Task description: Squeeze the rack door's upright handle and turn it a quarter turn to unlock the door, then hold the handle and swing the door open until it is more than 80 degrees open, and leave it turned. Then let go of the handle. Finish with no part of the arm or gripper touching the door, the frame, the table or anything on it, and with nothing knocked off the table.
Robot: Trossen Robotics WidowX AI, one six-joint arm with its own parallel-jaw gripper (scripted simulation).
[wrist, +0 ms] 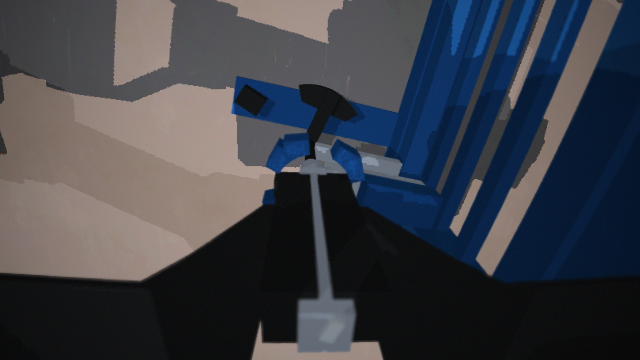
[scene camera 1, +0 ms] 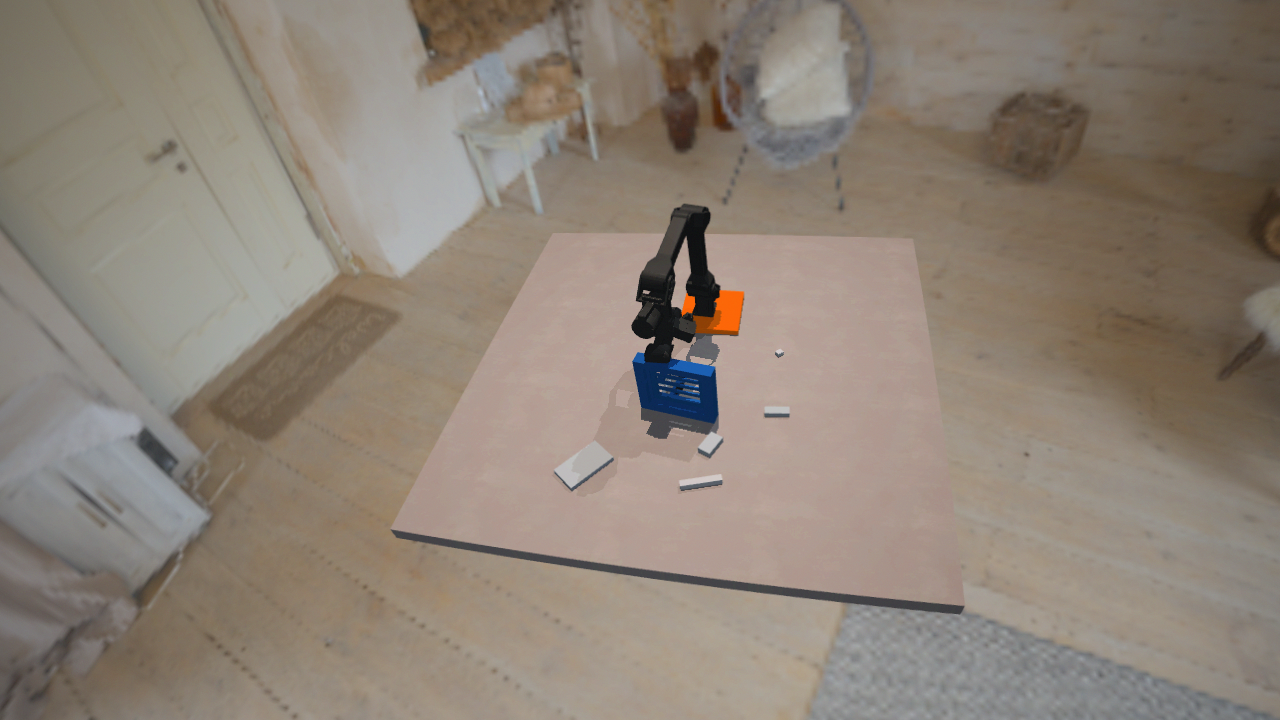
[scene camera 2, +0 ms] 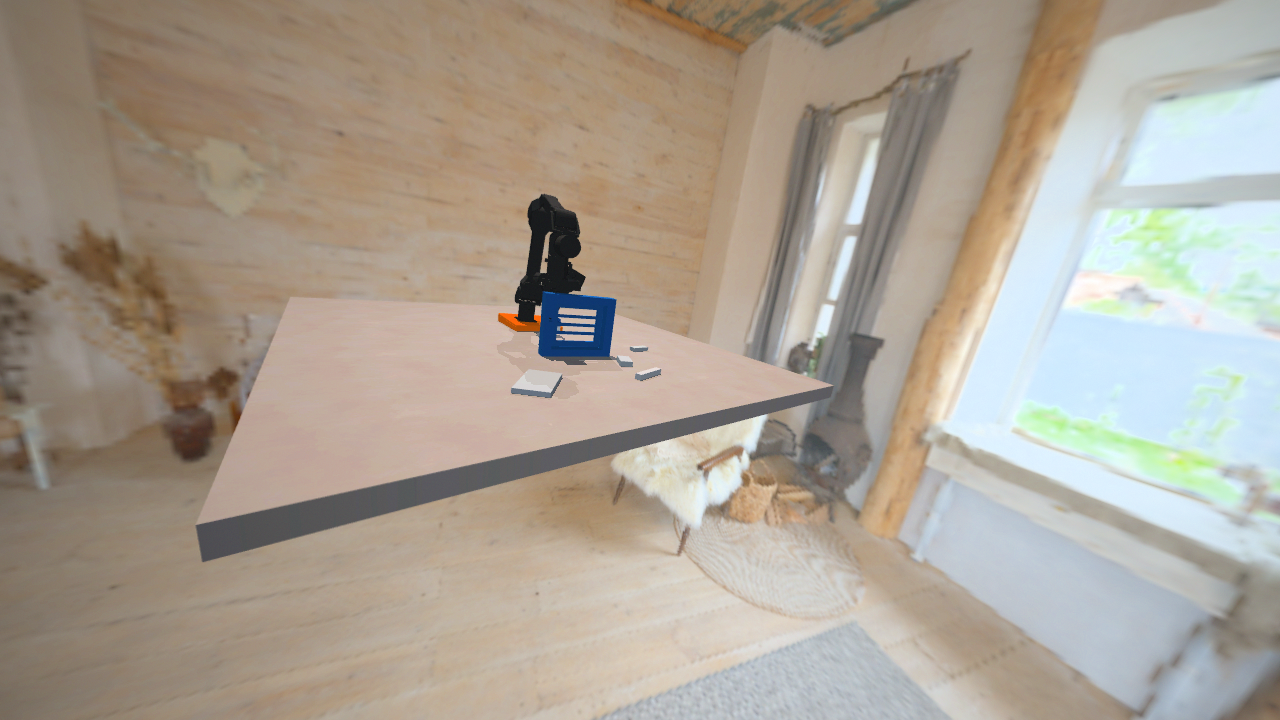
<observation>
I see my gripper, a slatted rack door and a flat grey slab.
My gripper also shows in the wrist view and in scene camera 2.
</observation>
